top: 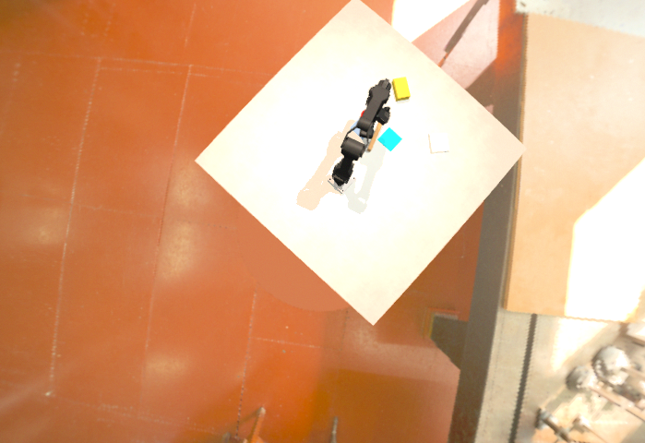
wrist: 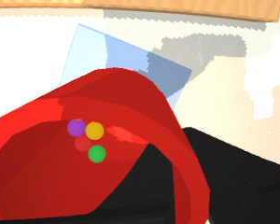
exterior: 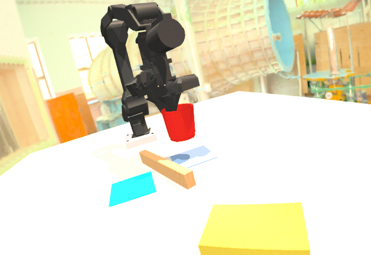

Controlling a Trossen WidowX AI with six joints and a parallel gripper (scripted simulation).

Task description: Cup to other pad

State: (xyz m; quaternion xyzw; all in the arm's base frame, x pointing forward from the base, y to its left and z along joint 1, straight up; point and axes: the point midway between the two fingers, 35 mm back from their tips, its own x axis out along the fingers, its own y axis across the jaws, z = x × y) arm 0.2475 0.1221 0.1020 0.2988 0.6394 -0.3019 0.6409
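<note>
My gripper tip is 10 cm short of the cyan pad, 11 cm to the left of it and 10 cm above it. From my gripper tip the other things lie so: red cup (2 cm ahead, 2 cm to the left); pale blue pad (2 cm ahead, 3 cm to the left, 10 cm below); wooden block (6 cm ahead, 4 cm to the right, 9 cm below).
</note>
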